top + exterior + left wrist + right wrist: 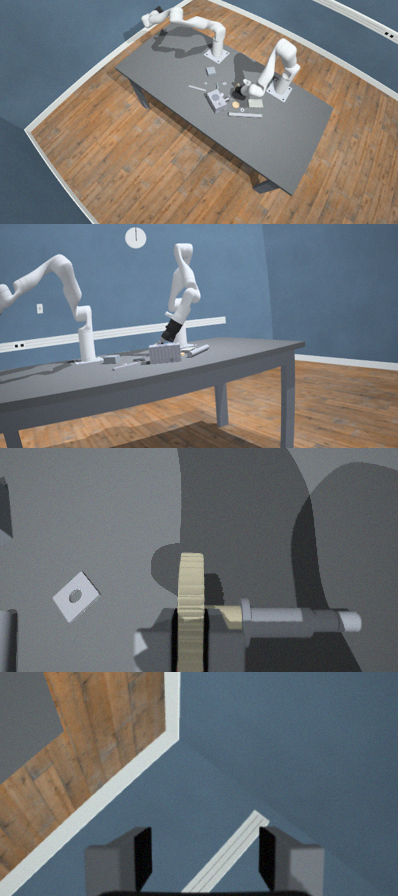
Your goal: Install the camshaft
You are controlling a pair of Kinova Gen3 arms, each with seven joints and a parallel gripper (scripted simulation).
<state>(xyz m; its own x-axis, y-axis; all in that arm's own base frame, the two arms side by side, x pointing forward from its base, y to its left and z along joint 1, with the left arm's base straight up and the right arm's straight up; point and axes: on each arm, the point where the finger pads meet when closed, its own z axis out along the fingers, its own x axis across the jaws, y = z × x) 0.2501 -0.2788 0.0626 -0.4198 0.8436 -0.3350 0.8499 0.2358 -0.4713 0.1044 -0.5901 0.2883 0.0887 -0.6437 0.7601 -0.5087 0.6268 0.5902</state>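
The crank gear is 120 mm ahead of my left hand. Also, from my left hand: grey block 290 mm to the right, 40 mm below, 30 mm behind; then pale tray 180 mm to the left, 60 mm below, 10 mm ahead.
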